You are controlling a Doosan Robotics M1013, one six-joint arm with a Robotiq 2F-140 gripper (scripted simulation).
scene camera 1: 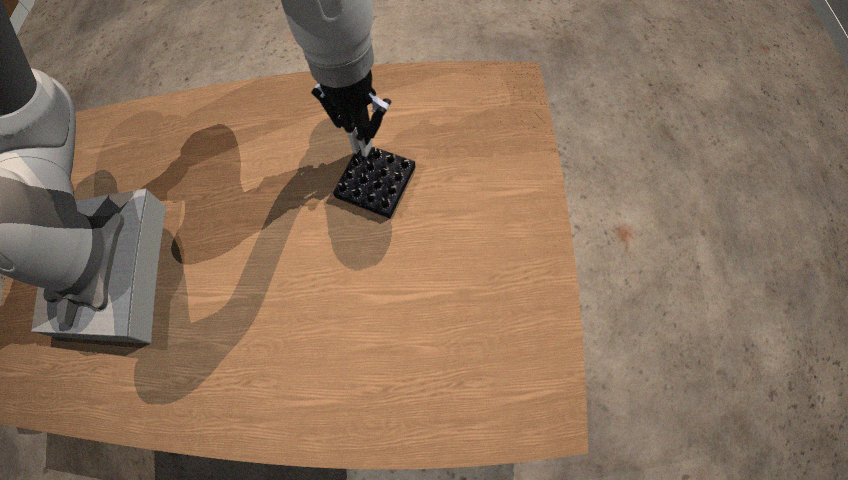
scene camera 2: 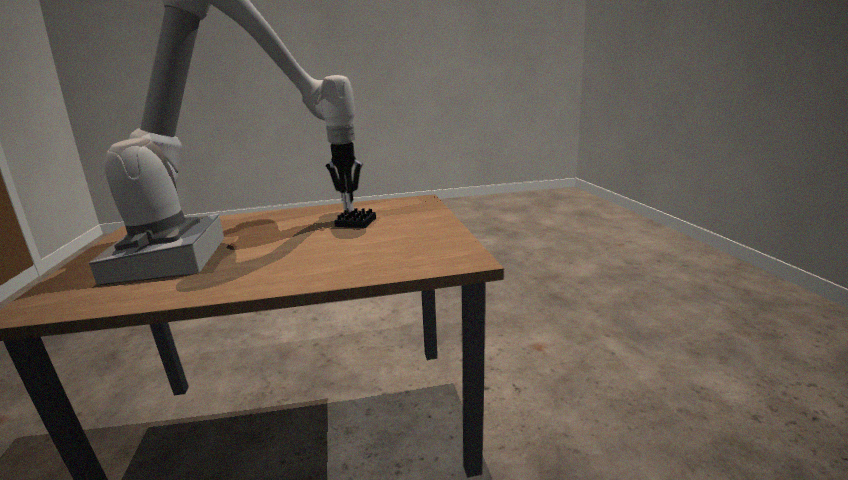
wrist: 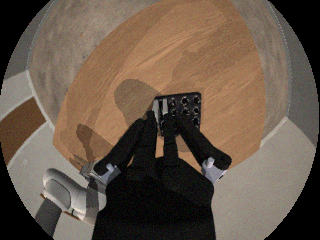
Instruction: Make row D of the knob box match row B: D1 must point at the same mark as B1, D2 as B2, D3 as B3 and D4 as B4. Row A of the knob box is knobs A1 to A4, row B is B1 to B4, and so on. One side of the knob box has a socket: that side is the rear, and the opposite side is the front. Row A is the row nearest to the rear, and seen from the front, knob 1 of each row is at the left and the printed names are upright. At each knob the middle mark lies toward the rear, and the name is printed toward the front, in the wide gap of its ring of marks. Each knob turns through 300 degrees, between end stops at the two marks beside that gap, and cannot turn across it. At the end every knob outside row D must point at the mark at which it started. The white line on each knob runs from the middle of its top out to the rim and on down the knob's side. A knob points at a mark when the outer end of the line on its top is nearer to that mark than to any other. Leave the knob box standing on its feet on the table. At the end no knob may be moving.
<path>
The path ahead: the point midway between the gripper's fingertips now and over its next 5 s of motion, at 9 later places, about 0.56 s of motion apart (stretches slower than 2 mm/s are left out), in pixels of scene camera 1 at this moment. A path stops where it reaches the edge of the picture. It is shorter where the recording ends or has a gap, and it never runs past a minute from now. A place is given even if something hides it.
My gripper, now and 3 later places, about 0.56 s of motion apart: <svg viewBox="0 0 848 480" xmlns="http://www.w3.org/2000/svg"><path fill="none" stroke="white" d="M363 148L361 141L359 135L352 107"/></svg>
</path>
